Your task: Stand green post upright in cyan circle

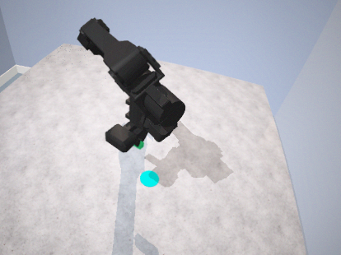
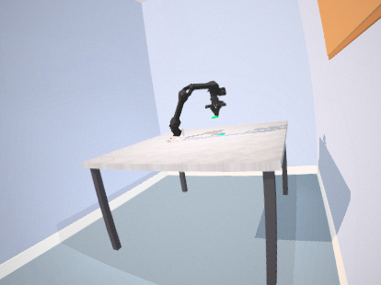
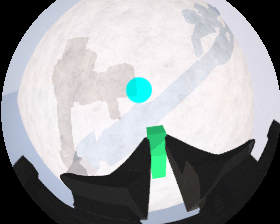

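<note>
Right now my gripper tip is 15 cm above the cyan circle and 4 cm to the right of it. The rest, counted from my gripper tip: green post: 2 cm to the right, 1 cm behind.
</note>
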